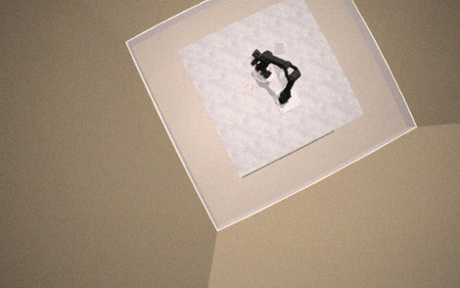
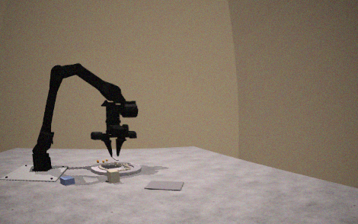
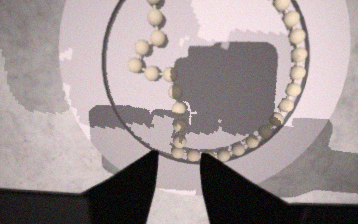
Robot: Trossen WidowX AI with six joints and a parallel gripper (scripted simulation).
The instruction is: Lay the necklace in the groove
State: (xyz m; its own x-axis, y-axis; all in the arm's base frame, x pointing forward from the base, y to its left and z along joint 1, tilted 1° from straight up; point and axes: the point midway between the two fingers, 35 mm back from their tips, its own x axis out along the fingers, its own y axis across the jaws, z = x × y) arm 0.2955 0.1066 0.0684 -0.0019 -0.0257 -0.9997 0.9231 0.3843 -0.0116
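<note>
My gripper tip is now 5 cm to the left of the round bead board and 4 cm above it. The rest, counted from my gripper tip: flat grey plate: 16 cm ahead, 28 cm to the right, 4 cm below; then cream cube: 22 cm to the right, 3 cm below; then blue block: 14 cm behind, 25 cm to the right, 4 cm below.
</note>
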